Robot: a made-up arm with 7 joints.
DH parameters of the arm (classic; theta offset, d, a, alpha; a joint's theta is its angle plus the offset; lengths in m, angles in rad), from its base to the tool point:
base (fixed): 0 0 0 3.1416
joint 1: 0 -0.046 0.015 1.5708
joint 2: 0 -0.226 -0.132 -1.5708
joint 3: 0 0.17 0.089 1.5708
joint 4: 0 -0.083 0.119 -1.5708
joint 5: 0 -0.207 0.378 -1.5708
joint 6: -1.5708 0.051 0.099 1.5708
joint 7: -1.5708 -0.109 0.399 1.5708
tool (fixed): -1.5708 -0.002 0 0
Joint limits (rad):
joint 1: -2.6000..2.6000
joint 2: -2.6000..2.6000
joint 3: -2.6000..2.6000
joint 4: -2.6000..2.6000
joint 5: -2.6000..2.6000
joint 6: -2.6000..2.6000
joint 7: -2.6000..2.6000
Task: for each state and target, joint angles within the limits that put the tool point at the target. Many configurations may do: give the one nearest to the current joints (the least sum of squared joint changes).
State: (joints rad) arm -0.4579 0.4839 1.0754 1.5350 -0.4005 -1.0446 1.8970
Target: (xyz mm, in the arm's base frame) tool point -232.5 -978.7 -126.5
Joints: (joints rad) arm -0.6569 0.8436 1.1088 1.0841 -0.1349 -0.3346 2.6000
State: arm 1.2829 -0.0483 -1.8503 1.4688 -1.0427 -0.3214 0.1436
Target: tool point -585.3 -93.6 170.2
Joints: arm 0.6370 0.3321 -2.2108 1.3800 -1.4412 -0.3205 0.2869
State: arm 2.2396 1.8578 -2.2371 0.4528 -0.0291 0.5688 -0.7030
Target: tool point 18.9 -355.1 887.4
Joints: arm 2.0106 2.1816 -2.5621 0.6710 0.1494 0.0778 -0.8132
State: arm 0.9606 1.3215 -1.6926 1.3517 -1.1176 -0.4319 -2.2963
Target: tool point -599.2 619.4 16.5
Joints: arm 0.3826 1.1283 -1.3933 1.3588 -1.1864 -0.3764 -2.4363
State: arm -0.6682 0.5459 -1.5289 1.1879 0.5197 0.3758 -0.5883
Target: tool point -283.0 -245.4 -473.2
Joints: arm -1.3189 0.7530 -1.1820 1.5803 0.5912 1.0197 -0.9426
